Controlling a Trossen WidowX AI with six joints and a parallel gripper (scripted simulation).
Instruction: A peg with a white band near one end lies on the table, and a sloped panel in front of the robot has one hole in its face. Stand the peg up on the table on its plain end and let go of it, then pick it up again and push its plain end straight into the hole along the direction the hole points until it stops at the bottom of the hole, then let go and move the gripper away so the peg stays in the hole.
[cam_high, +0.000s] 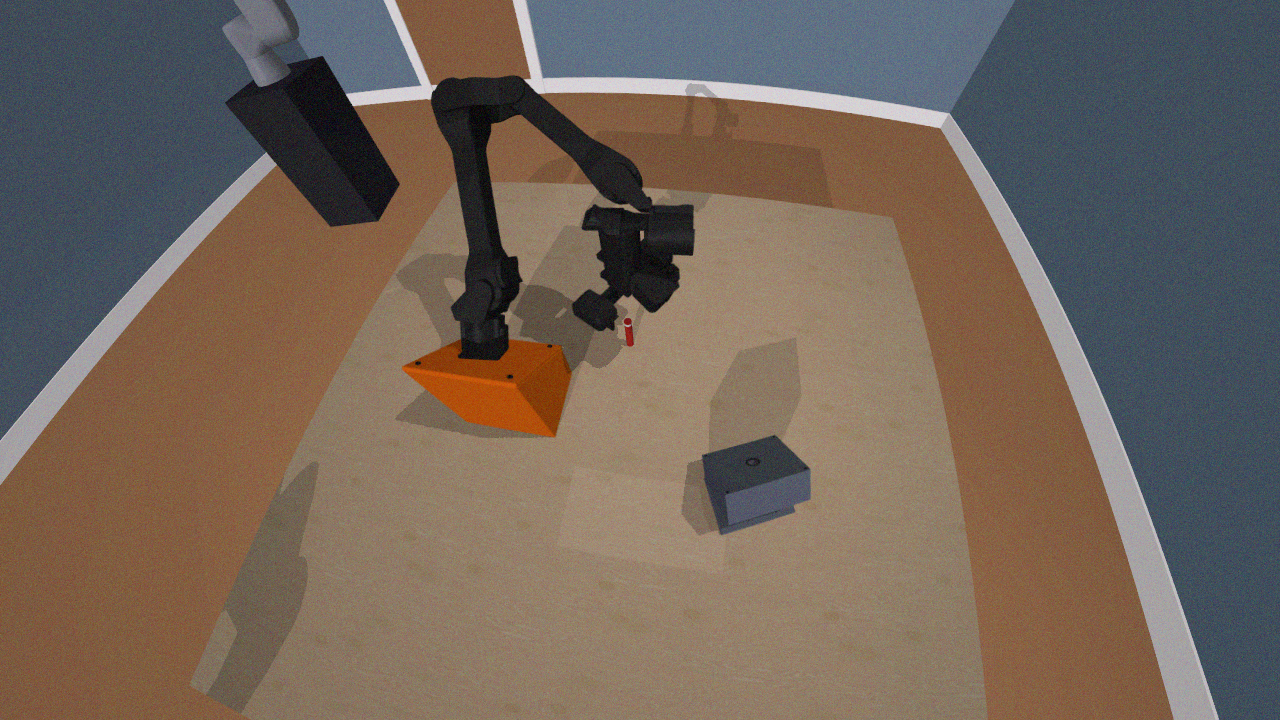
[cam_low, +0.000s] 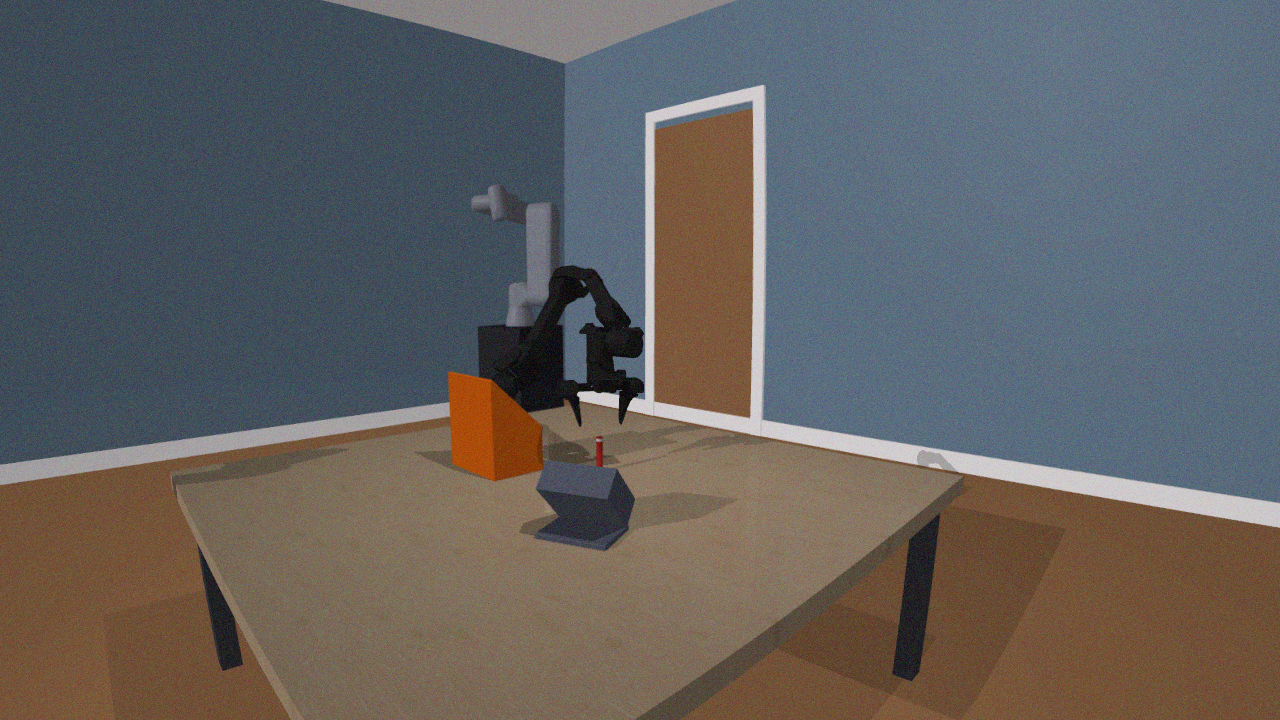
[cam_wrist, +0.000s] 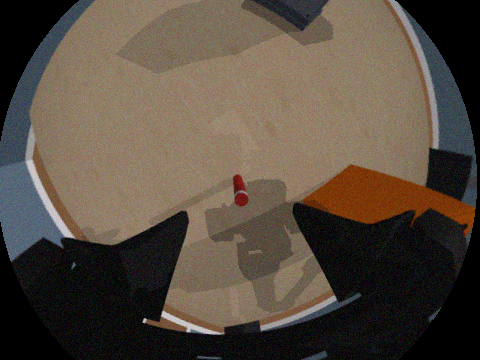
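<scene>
My gripper tip is 5 cm above the red peg. Also, from my gripper tip: grey sloped panel: 28 cm to the right, 20 cm ahead, 4 cm below.
</scene>
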